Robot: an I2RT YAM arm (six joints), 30 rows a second.
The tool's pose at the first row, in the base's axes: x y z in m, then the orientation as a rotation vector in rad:
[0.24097 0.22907 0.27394 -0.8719 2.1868 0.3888]
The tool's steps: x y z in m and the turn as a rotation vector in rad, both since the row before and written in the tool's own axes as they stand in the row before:
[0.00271 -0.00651 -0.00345 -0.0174 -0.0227 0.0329]
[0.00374 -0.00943 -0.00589 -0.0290 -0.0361 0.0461]
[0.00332 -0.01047 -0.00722 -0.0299 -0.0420 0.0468]
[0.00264 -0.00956 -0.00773 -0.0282 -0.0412 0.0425]
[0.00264 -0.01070 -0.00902 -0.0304 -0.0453 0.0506]
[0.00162 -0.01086 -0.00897 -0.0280 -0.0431 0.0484]
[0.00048 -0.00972 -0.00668 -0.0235 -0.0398 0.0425]
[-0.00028 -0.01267 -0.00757 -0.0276 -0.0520 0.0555]
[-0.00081 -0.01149 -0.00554 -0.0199 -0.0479 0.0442]
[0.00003 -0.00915 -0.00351 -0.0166 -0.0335 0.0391]
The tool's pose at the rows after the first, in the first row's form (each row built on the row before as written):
[0.24230 0.22134 0.27426 -0.8379 2.1822 0.4324]
[0.24375 0.20972 0.27498 -0.7908 2.1701 0.4994]
[0.24530 0.19671 0.27601 -0.7406 2.1510 0.5686]
[0.24620 0.18422 0.27711 -0.6940 2.1289 0.6324]
[0.24705 0.17003 0.27789 -0.6382 2.1045 0.7027]
[0.24840 0.15593 0.27839 -0.5840 2.0796 0.7675]
[0.25070 0.14436 0.27812 -0.5347 2.0547 0.8225]
[0.25463 0.13017 0.27709 -0.4685 2.0209 0.8896]
[0.25898 0.11832 0.27509 -0.4111 1.9871 0.9400]
[0.26239 0.10966 0.27203 -0.3647 1.9644 0.9823]

